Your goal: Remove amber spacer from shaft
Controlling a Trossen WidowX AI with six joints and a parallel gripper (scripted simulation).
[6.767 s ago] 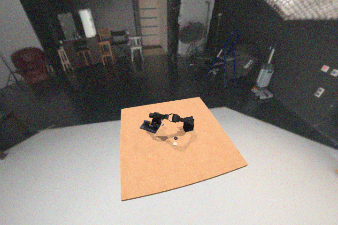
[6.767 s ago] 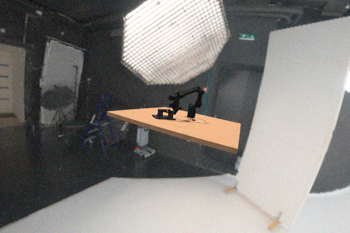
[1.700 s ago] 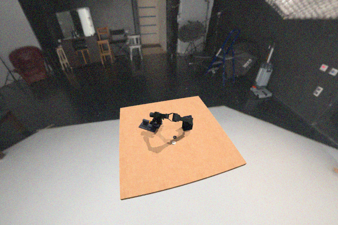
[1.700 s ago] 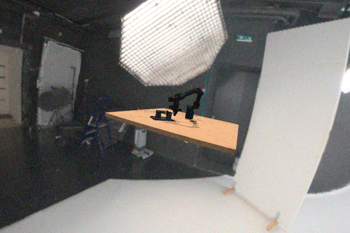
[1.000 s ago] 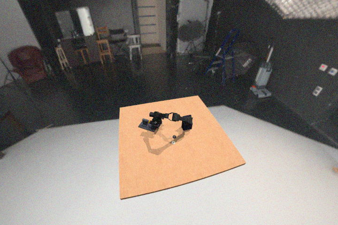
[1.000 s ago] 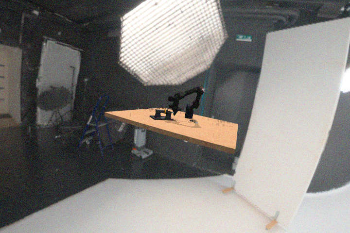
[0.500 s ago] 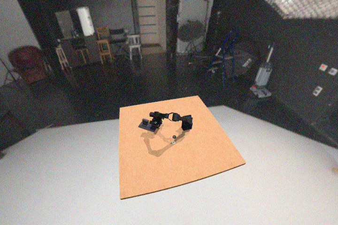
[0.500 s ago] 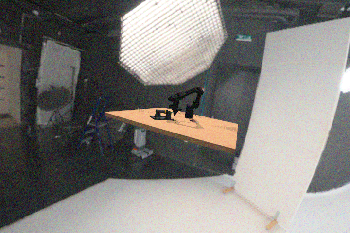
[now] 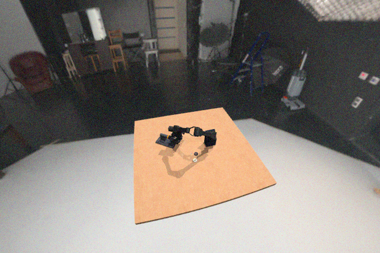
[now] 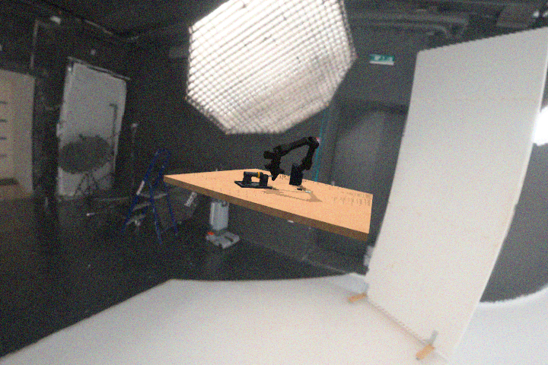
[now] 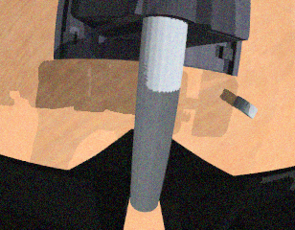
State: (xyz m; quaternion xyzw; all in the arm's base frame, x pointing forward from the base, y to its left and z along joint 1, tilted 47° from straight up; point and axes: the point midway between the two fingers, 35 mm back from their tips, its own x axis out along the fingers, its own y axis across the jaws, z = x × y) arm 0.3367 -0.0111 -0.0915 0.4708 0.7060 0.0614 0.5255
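Right now my gripper tip is 5 cm short of the light grey shaft, 4 cm to the left of it and 3 cm below it. Round my gripper tip: amber spacer: 10 cm ahead, 8 cm to the right, 3 cm above; then dark grey support block: 13 cm ahead, 10 cm to the right.
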